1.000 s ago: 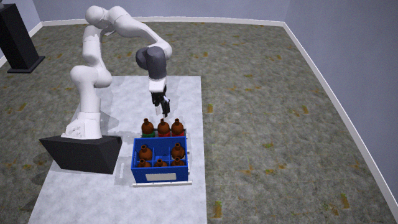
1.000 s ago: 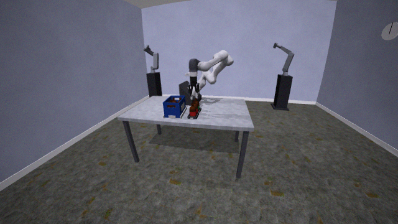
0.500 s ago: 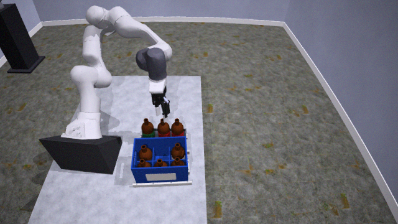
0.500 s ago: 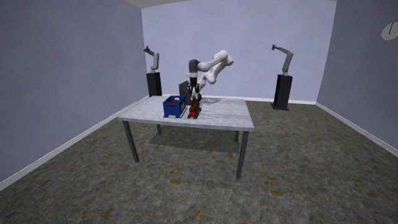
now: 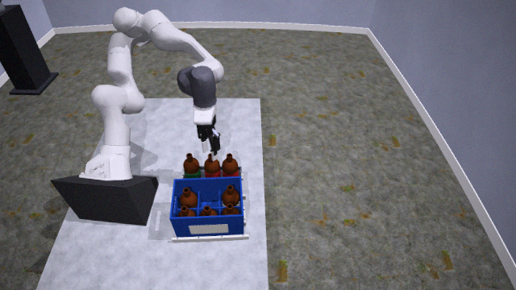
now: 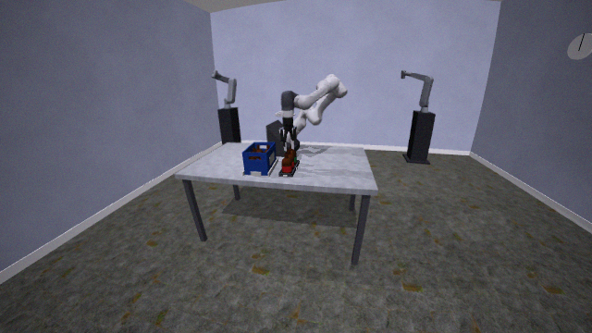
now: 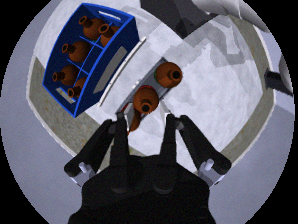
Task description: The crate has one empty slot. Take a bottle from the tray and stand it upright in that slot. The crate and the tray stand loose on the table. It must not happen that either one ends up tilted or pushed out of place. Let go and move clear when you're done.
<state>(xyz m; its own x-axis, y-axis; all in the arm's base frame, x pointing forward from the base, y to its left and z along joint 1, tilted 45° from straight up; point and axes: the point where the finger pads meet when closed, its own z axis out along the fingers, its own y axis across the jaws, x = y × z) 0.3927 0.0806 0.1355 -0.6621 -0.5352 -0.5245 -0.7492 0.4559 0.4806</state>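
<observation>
Right now my hand is 10 cm above the bottle. Round my hand: dark tray 18 cm below; then crate 2 cm ahead, 23 cm to the right, 10 cm below.
</observation>
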